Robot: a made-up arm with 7 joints.
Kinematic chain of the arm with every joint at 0, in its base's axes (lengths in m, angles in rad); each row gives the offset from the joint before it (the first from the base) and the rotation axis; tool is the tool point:
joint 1: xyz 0 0 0.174 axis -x
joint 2: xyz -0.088 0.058 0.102 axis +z
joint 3: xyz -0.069 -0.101 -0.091 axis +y
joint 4: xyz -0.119 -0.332 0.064 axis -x
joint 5: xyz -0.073 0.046 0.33 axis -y
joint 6: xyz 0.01 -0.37 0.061 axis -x
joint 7: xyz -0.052 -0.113 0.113 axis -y
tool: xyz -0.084 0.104 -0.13
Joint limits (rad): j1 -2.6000..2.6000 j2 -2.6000..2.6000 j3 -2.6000..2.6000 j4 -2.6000..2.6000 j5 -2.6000..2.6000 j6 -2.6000..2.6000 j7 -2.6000..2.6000
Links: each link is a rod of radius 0.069 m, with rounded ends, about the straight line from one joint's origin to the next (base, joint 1, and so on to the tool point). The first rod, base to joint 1, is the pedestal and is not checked.
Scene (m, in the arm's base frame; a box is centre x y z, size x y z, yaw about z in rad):
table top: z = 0
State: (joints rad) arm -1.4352 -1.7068 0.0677 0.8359 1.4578 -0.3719 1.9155
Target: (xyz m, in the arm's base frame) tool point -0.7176 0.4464 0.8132
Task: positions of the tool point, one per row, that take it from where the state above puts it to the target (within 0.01 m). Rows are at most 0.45 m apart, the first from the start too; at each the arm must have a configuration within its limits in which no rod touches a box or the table.
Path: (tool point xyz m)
1: -0.4722 -0.3000 0.9425
2: -0.5893 0.0925 0.9903
3: -0.7176 0.4464 0.8132

